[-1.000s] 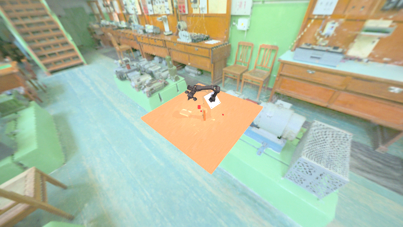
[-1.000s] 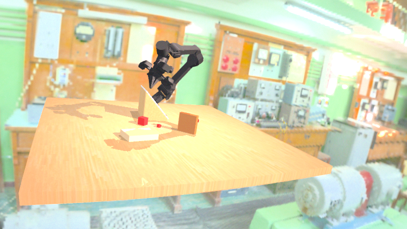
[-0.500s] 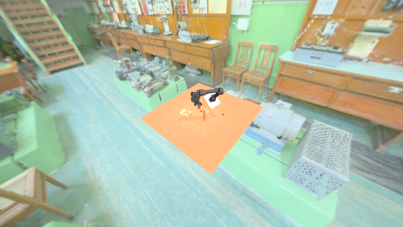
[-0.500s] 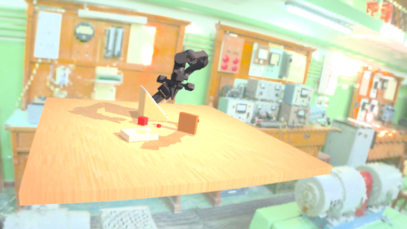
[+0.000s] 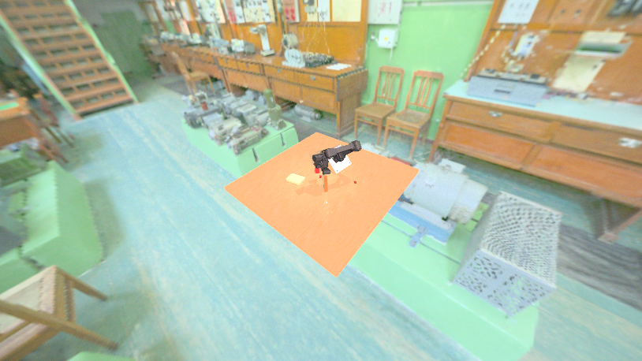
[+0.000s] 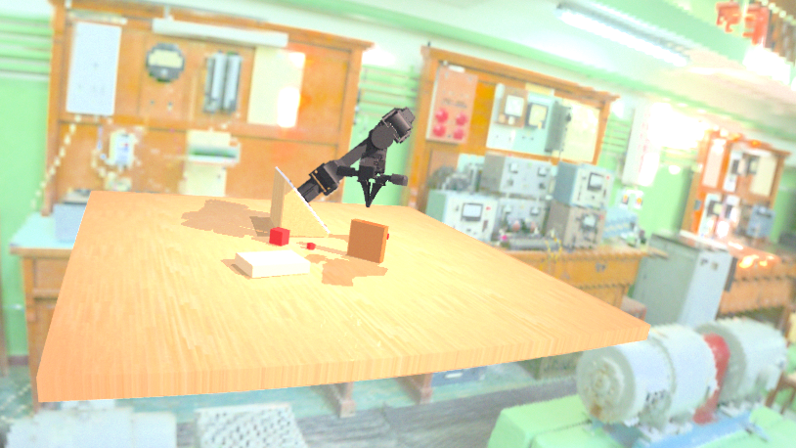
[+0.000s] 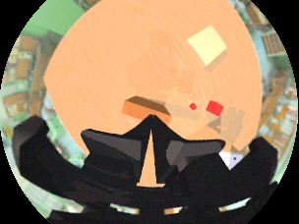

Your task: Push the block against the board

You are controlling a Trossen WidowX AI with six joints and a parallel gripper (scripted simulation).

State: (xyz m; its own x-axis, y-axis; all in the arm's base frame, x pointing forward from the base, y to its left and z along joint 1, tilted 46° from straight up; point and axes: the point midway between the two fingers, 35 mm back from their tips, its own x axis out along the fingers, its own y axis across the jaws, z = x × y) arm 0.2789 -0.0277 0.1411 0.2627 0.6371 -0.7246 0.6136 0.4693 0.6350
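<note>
My gripper tip is now 20 mm to the right of the orange square block and 90 mm above it. Round my gripper tip: cream board (70 mm ahead, 280 mm to the right, 130 mm below); red cube (140 mm behind, 190 mm to the right, 120 mm below).
</note>
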